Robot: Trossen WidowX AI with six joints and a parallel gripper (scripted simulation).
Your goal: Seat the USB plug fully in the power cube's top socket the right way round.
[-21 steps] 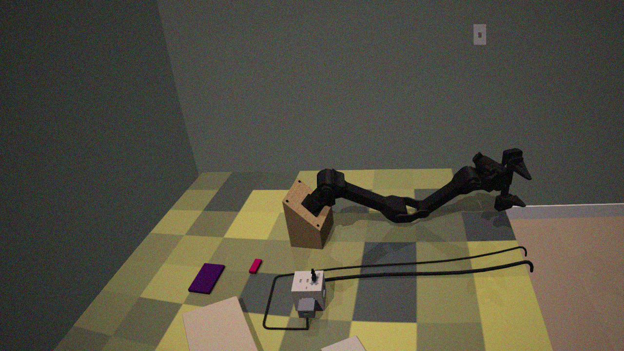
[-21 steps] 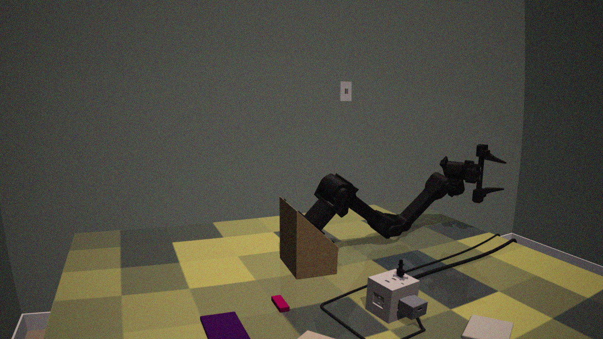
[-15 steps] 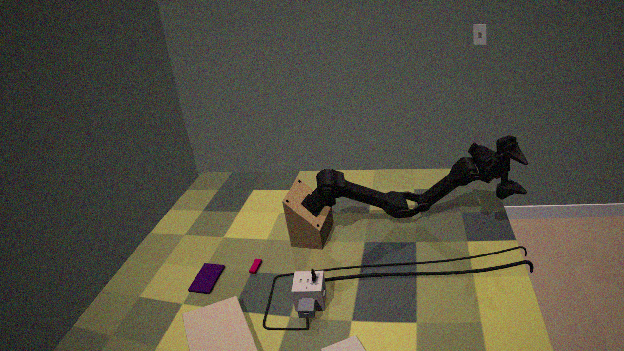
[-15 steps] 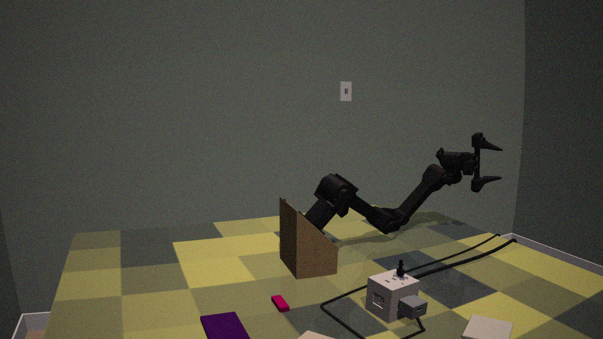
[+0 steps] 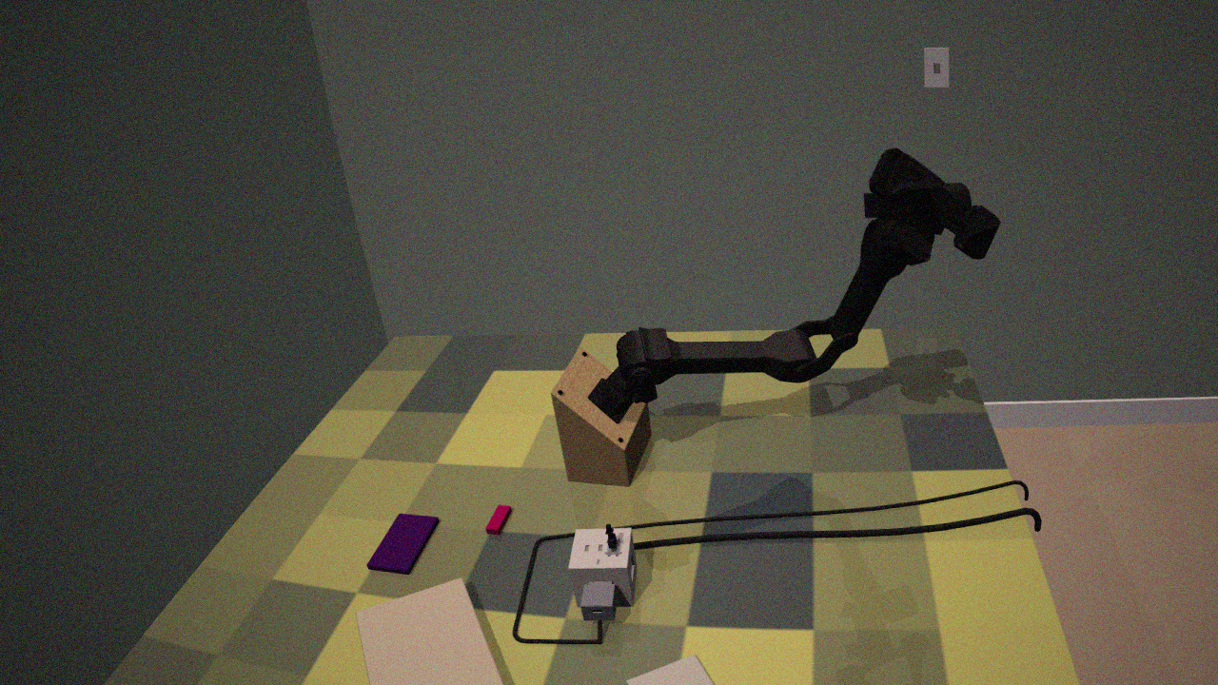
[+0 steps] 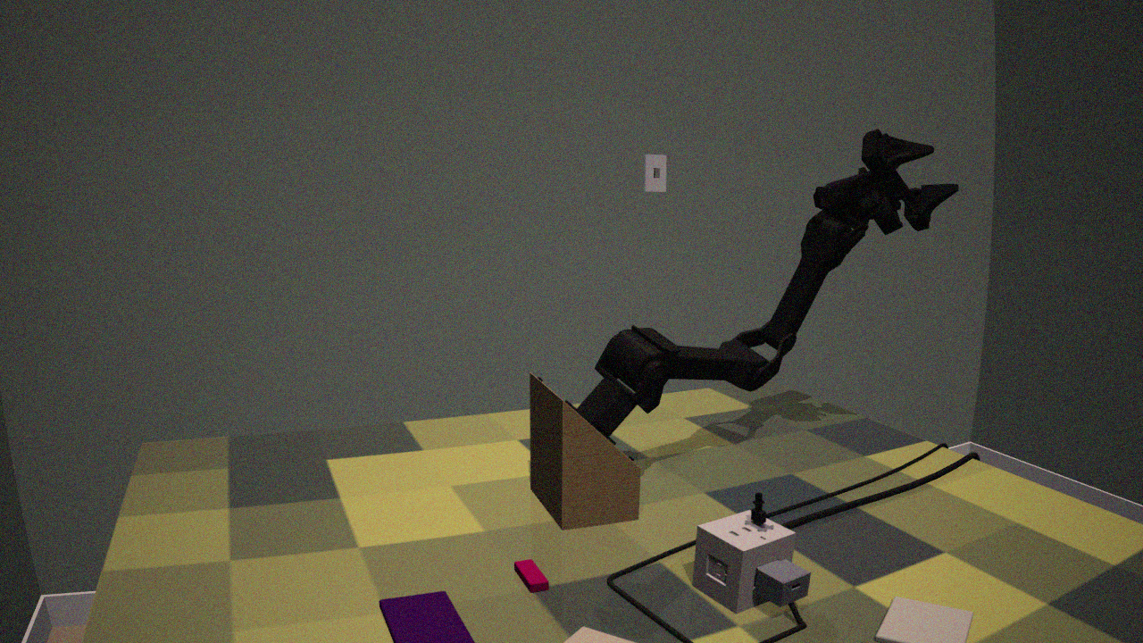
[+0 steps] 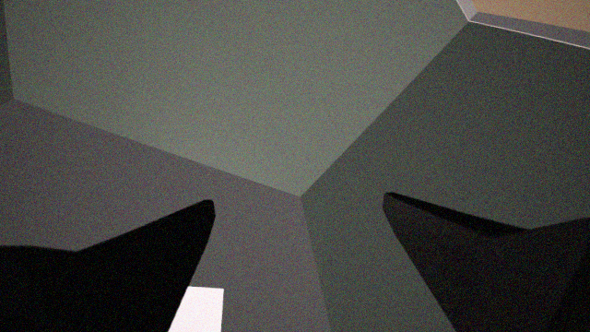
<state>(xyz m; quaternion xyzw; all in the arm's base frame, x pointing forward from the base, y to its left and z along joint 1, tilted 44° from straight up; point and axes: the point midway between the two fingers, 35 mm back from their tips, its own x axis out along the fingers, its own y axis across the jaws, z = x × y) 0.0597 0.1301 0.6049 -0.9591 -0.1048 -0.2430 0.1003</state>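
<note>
Now: gripper tip 21 cm short of the black USB plug, 42 cm to the left of it and 38 cm above it. Also, from my gripper tip: small pink block (13 cm ahead, 65 cm to the right, 47 cm below); then purple flat card (22 cm ahead, 78 cm to the right, 47 cm below).
</note>
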